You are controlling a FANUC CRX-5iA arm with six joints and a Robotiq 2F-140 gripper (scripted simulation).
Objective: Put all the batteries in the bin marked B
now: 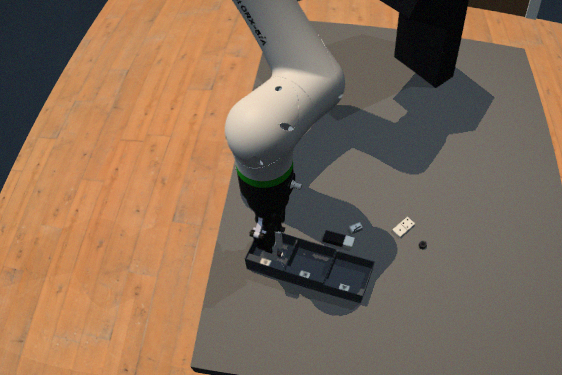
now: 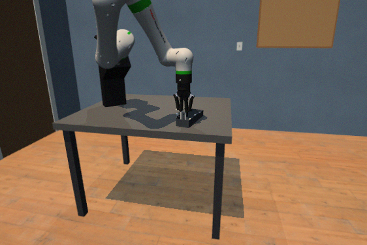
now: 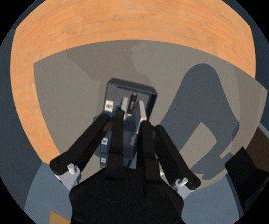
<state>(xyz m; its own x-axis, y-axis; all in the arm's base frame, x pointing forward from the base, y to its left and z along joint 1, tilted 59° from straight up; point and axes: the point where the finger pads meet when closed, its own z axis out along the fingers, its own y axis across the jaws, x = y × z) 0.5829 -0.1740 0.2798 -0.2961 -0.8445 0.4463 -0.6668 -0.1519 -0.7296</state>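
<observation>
Right now the dark cylindrical battery is 30 mm below my hand. Round my hand: black bin 40 mm ahead, 70 mm to the left, 30 mm below; grey piece 50 mm behind, 180 mm to the left, 40 mm below; white domino 40 mm behind, 290 mm to the left, 40 mm below.
</observation>
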